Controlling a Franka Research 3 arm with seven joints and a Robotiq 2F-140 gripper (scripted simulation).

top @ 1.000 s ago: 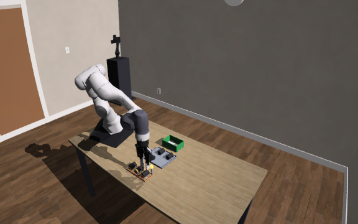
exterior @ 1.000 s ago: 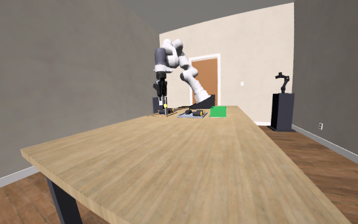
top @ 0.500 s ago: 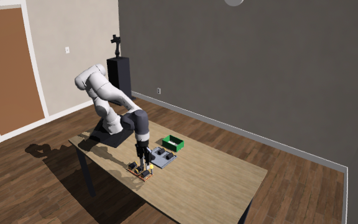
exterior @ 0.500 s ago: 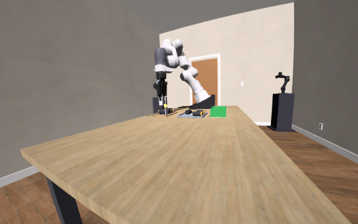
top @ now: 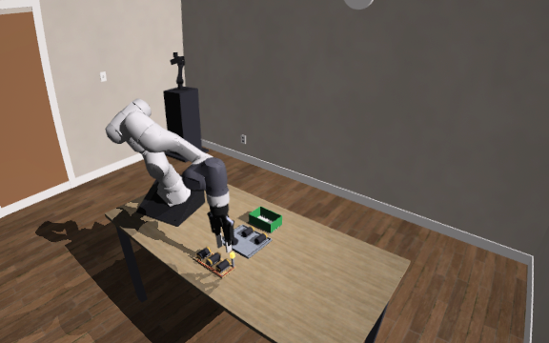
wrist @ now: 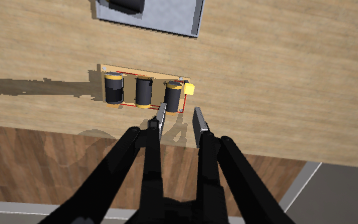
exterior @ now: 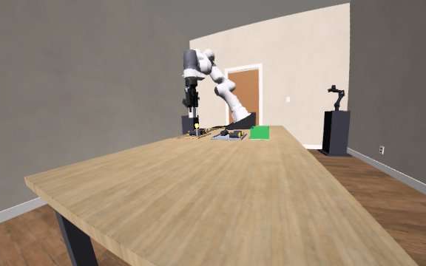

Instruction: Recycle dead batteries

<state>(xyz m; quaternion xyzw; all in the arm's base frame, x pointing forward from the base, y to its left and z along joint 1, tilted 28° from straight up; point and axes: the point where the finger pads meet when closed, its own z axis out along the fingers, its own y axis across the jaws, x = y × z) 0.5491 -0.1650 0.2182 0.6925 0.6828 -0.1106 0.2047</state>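
My gripper is now 20 mm short of the bulb, 30 mm to the right of it and 80 mm above it. From my hand the other things lie so: green recycling box: 60 mm behind, 400 mm to the left, 140 mm below; grey tray: 60 mm behind, 220 mm to the left, 160 mm below.
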